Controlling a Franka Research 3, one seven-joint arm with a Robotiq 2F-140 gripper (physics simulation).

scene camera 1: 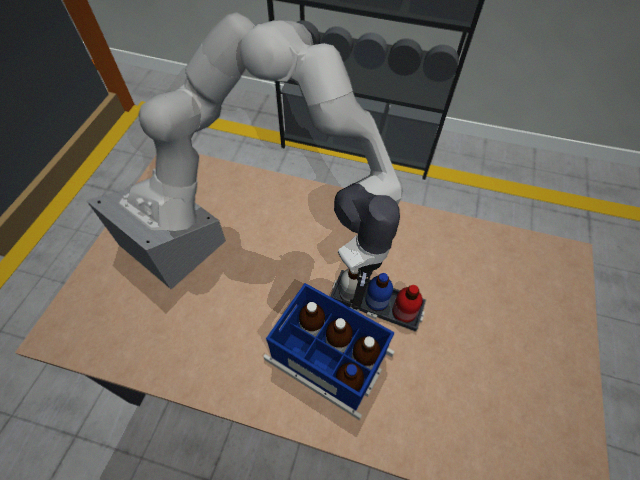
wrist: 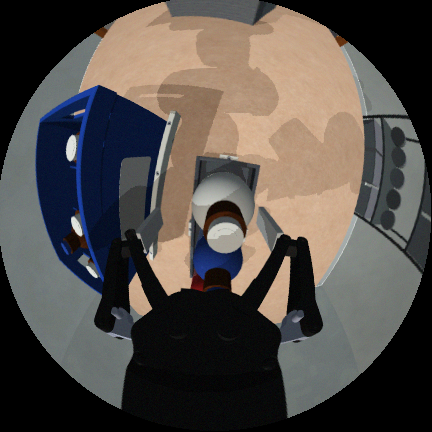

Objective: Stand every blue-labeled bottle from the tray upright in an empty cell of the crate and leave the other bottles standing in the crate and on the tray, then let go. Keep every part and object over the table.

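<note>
The blue-labeled bottle (scene camera 1: 378, 295) (wrist: 205, 260) stands upright mid-tray, between a white bottle (scene camera 1: 346, 287) (wrist: 220, 190) and a red bottle (scene camera 1: 407, 306) (wrist: 198, 283). The dark tray (scene camera 1: 392, 319) (wrist: 252, 164) is beside the blue crate (scene camera 1: 279, 352) (wrist: 135, 135). In scene camera 1, the crate's back row holds three brown white-capped bottles (scene camera 1: 311, 319) (scene camera 1: 338, 334) (scene camera 1: 366, 352); a brown blue-capped bottle (scene camera 1: 350, 380) is front right. The front left and front middle cells are empty. My gripper (scene camera 1: 360, 291) (wrist: 208, 215) is open and low at the tray, near the white and blue bottles; one finger is hidden in scene camera 1.
A pale rail (scene camera 1: 310, 384) runs along the crate's front base; another rail (wrist: 162, 160) shows beside the crate in the wrist view. The robot's grey base block (scene camera 1: 178, 258) is on the table's left part. A black shelf rack (scene camera 1: 447, 105) stands on the floor behind the table (scene camera 1: 491, 361).
</note>
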